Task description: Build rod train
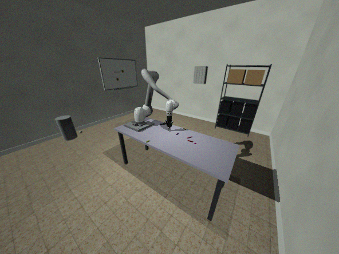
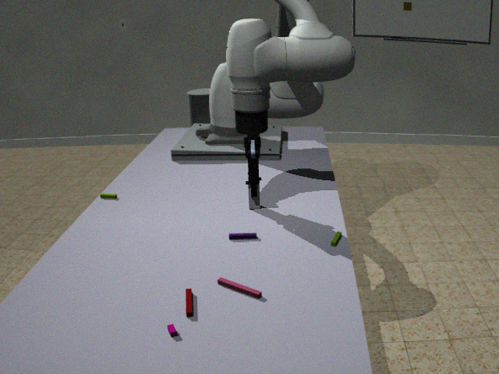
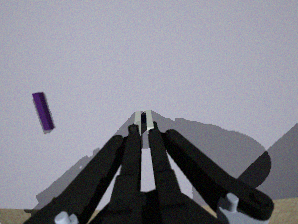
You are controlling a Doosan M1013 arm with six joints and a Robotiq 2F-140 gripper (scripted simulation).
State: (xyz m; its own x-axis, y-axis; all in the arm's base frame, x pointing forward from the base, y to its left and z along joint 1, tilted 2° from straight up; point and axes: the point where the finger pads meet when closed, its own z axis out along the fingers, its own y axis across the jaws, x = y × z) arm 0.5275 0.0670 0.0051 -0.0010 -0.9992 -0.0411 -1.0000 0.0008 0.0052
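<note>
The blue rod lies 3 cm below my hand. From my hand the other things lie so: red rod: 39 cm ahead, 12 cm to the right, 3 cm below; purple rod: 16 cm ahead, 3 cm to the right, 3 cm below; pink rod: 35 cm ahead, 4 cm to the right, 3 cm below.
</note>
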